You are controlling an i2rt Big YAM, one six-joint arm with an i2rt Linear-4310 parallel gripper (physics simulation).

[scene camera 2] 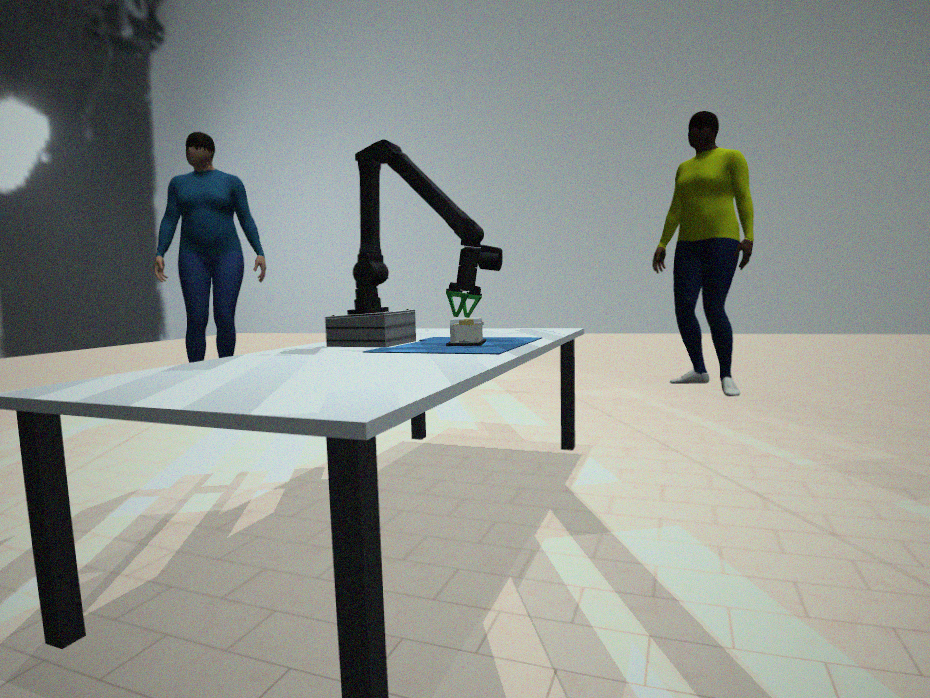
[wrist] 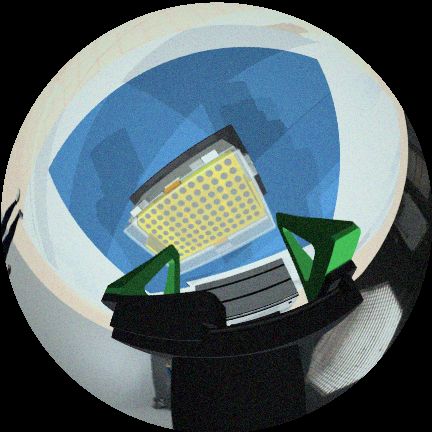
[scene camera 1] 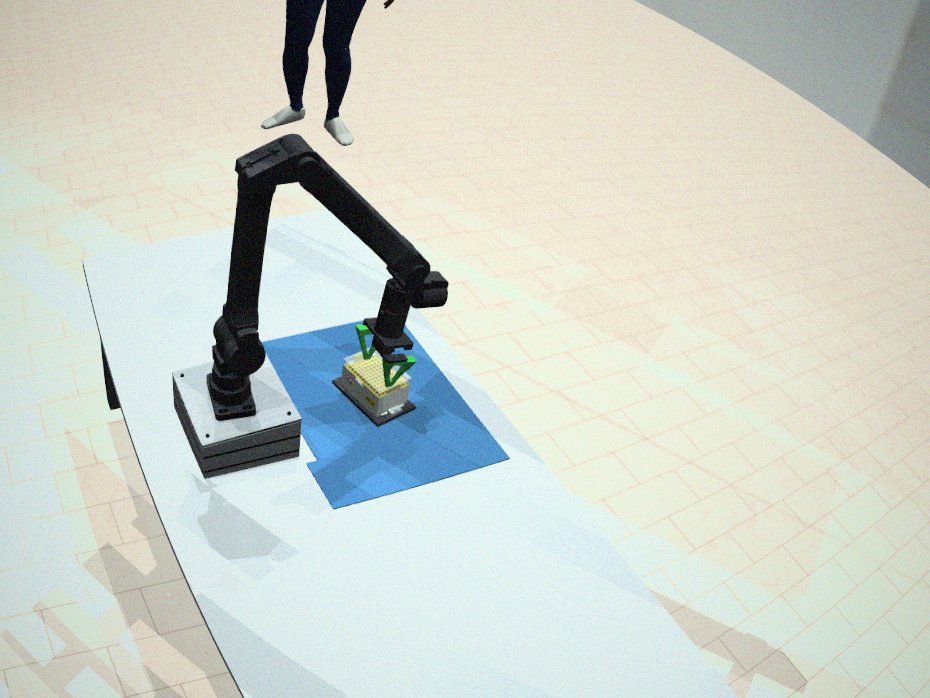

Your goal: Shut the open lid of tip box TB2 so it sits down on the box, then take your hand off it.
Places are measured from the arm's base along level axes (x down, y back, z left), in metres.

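Where they show: gripper, fingertip midpoint: (scene camera 2: 461, 317) (wrist: 223, 235) (scene camera 1: 377, 372); arm's base, origin of the base link: (scene camera 2: 368, 313) (scene camera 1: 230, 397).
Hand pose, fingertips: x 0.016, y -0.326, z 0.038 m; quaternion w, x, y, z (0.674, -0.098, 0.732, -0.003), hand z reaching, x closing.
Each offset is from my fingertips to the top centre of the thing. "spot": to the spot under its first point. Level surfaces: height alone.
The tip box @(dz +0.019, dx +0.005, dy -0.007 m) (scene camera 1: 359, 387) (scene camera 2: 466, 332) is pale grey with a yellow, hole-dotted tip rack. Its label is not legible. Its clear lid @(spot: dz -0.020, dx +0.005, dy +0.008 m) (wrist: 245, 232) lies over the yellow rack, down on the box and roughly level; whether its rim is fully seated is hard to tell. My gripper (scene camera 1: 377, 371) (scene camera 2: 460, 315) (wrist: 223, 235) has green fingers, standing wide open with nothing between them. It points down above the box; in the second scene view a small gap shows between fingertips and box. In the first scene view one finger hides part of the box's top.
The box stands on a dark base plate @(spot: dz +0.040, dx +0.074, dy -0.046 m) (wrist: 172, 169) on a blue mat @(dx +0.083 m) (scene camera 1: 450, 443) (wrist: 165, 100). The arm's grey pedestal (scene camera 1: 251, 443) (scene camera 2: 360, 330) stands beside the mat on the white table @(dx +0.086 m) (scene camera 1: 450, 571) (scene camera 2: 262, 383). Two people (scene camera 2: 210, 217) (scene camera 2: 709, 202) stand beyond the table.
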